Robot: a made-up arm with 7 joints. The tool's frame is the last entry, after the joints.
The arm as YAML. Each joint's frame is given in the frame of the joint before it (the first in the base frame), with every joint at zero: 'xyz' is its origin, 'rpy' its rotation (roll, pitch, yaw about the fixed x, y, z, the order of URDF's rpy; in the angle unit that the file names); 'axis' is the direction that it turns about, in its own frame. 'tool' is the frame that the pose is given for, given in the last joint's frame.
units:
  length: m
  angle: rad
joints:
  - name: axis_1
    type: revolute
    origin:
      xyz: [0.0, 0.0, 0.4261]
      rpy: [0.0, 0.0, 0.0]
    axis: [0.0, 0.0, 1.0]
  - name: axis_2
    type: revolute
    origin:
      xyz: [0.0, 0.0, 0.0]
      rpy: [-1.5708, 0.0, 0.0]
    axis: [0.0, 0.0, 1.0]
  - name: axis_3
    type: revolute
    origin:
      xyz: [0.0, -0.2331, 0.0]
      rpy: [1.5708, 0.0, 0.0]
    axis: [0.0, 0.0, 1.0]
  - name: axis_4
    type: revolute
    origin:
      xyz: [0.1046, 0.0, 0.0]
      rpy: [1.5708, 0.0, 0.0]
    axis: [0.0, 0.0, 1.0]
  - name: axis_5
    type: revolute
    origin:
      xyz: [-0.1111, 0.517, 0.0]
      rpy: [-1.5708, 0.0, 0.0]
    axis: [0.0, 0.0, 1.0]
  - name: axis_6
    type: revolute
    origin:
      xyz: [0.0, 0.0, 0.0]
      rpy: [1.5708, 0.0, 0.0]
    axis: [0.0, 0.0, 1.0]
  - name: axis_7
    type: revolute
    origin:
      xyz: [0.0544, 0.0, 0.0]
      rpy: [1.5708, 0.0, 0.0]
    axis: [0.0, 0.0, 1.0]
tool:
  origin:
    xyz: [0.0, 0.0, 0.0]
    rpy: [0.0, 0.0, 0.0]
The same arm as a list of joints. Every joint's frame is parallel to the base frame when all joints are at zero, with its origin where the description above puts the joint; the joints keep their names.
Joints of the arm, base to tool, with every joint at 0 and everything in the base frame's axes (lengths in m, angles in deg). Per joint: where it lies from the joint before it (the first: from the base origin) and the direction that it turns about. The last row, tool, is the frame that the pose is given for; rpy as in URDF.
axis_1: axis 0 0 1 offset 0 0 0.4261
axis_2: axis 0 1 0 offset 0 0 0
axis_3: axis 0 0 1 offset 0 0 0.2331
axis_4: axis 0 -1 0 offset 0.1046 0 0
axis_5: axis 0 0 1 offset -0.1111 0 0.517
axis_6: axis 0 -1 0 offset 0 0 0
axis_7: axis 0 0 -1 offset 0.0544 0 0
tool: offset 0 0 0 rpy -180 0 0

